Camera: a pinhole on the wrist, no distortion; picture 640 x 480 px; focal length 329.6 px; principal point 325.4 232.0 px. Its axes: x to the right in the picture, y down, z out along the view. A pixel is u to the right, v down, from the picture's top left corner.
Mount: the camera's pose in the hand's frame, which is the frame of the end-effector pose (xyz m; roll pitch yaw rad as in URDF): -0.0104 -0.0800 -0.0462 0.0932 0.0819 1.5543
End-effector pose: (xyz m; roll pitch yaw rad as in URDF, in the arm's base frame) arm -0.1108 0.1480 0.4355 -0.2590 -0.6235 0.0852
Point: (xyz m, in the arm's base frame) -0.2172 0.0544 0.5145
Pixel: 216 344
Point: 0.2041 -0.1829 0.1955
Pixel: behind the camera
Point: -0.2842 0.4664 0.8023
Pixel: 488 200
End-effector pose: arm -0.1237 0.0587 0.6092 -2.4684 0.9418 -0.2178
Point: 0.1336 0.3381 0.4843
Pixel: outside the picture
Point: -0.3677 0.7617 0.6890
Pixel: 158 417
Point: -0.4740 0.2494 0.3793
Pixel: 485 286
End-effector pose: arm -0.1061 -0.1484 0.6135 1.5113 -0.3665 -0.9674
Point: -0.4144 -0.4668 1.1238
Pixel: 592 108
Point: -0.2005 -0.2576 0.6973
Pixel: 521 147
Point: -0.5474 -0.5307 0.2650
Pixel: 122 291
